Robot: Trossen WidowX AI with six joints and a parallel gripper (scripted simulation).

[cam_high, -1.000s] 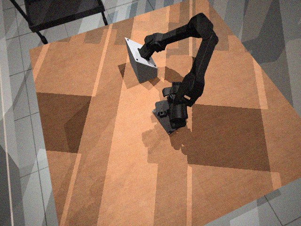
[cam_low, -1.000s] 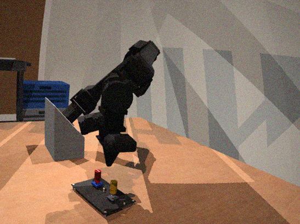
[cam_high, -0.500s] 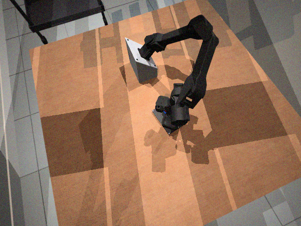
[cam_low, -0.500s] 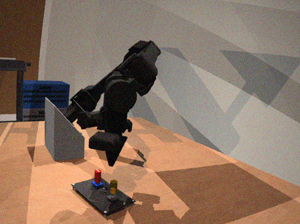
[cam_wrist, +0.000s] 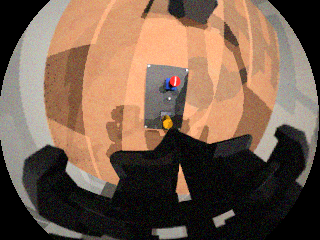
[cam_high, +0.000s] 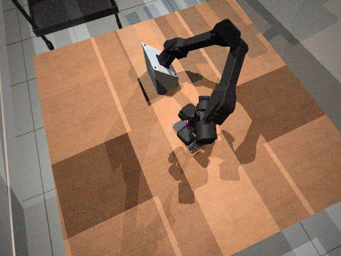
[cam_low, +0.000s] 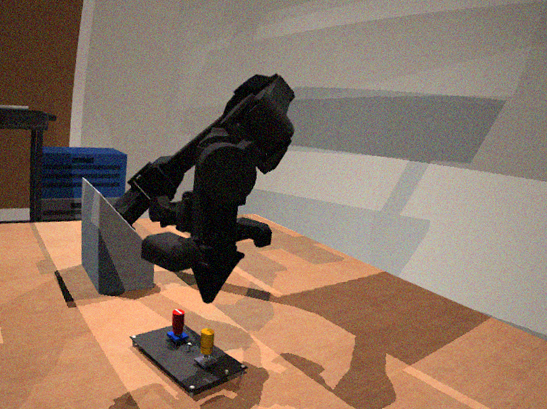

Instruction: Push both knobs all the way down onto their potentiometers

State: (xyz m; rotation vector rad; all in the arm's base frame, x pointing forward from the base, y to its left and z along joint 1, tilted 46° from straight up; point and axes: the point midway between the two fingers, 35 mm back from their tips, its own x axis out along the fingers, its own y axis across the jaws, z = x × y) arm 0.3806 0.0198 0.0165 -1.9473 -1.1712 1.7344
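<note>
The yellow knob is 60 mm below my gripper tip. The rest, counted from my gripper tip: red knob (70 mm behind, 10 mm to the right, 60 mm below).
</note>
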